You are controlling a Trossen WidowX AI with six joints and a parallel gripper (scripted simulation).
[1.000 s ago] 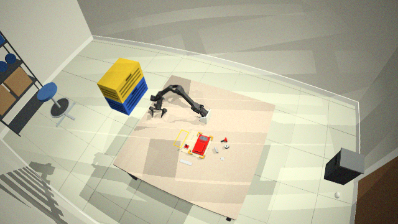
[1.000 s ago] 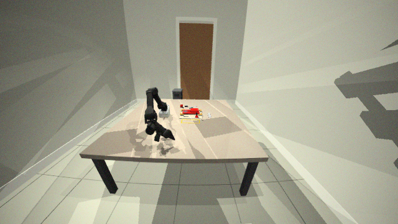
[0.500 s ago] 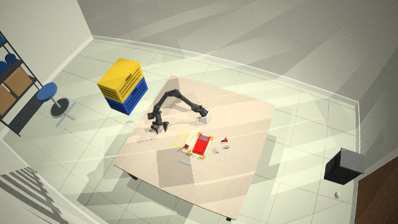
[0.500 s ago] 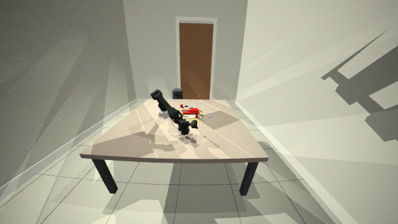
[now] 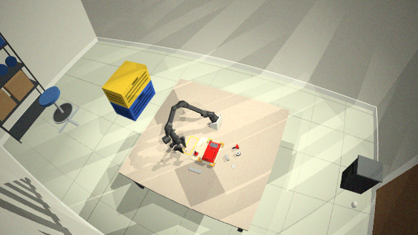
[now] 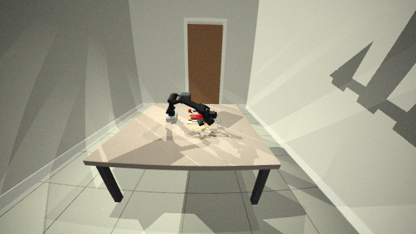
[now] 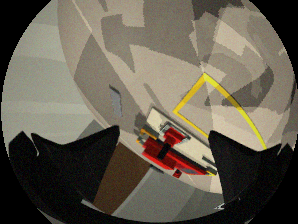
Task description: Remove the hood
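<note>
Now: gripper tip 70 mm past the red hood, 210 mm to the right of it and 20 mm above it. The rest, counted from my gripper tip: white wheel (200 mm behind, 430 mm to the left, 50 mm below); then grey bar (110 mm ahead, 160 mm to the left, 50 mm below).
</note>
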